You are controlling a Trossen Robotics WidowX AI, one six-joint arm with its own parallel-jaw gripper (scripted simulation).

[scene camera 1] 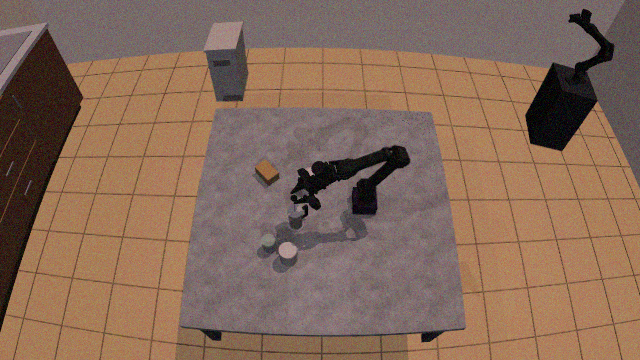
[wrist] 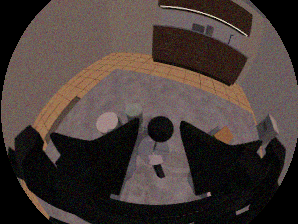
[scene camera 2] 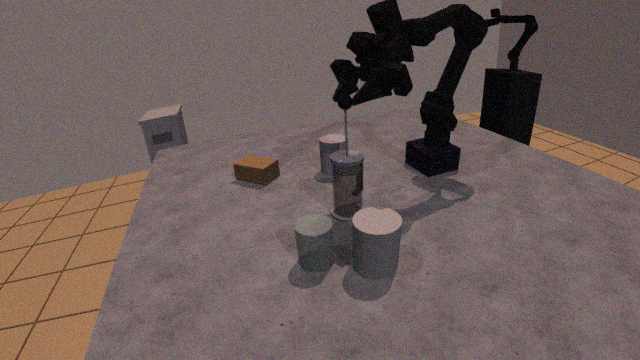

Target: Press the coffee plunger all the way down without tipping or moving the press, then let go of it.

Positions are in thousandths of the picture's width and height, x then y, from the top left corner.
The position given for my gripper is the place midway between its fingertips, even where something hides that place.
In view: my gripper (scene camera 2: 535, 282), a coffee press (scene camera 2: 543, 462) and a pale green cup (scene camera 2: 491, 649).
The coffee press is seen too in the wrist view (wrist: 518, 672). My gripper also shows in scene camera 1 (scene camera 1: 457, 551) and in the wrist view (wrist: 539, 551).
